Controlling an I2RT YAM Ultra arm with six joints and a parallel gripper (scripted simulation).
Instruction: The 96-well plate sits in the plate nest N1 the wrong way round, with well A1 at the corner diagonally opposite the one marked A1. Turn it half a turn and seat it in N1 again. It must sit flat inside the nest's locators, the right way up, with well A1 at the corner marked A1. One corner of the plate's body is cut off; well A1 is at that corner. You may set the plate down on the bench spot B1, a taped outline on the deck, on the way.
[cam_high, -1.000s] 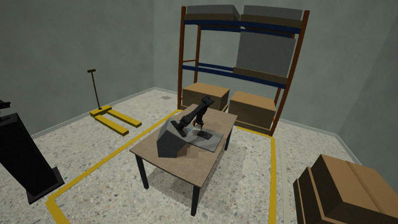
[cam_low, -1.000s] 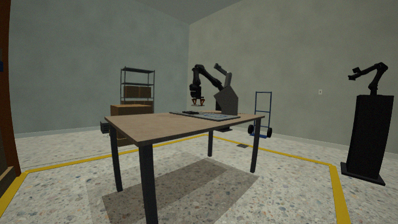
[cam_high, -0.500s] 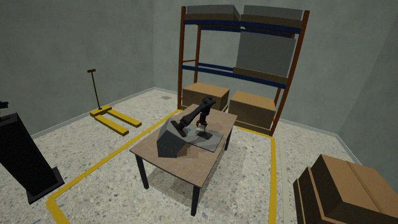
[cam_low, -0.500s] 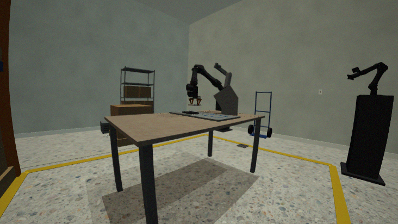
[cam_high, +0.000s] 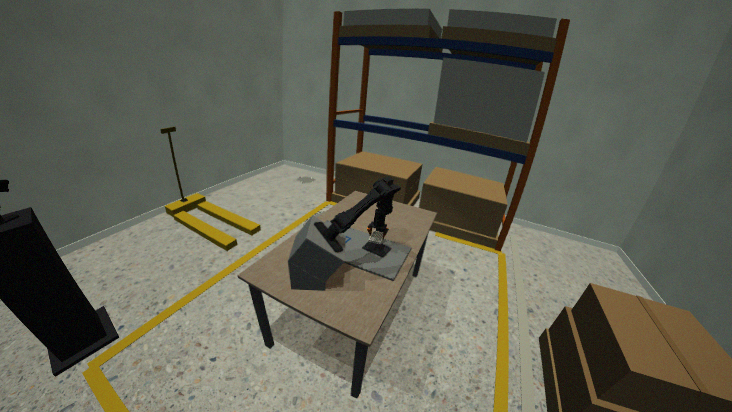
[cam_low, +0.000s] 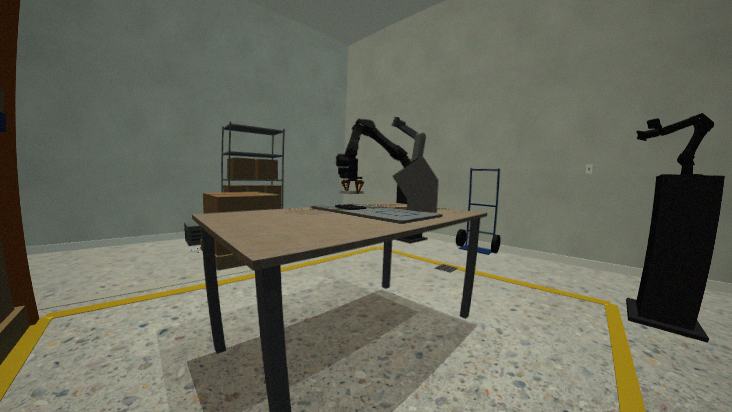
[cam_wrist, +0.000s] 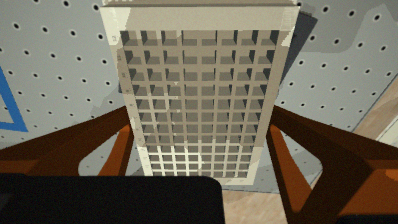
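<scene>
Now: the dark plate nest N1 9 cm below my hand, 1 cm to the right of it and 1 cm ahead of it. Also, from my hand: cream 96-well plate (right at my hand); then A1 label (9 cm below, 6 cm to the left, 6 cm ahead).
</scene>
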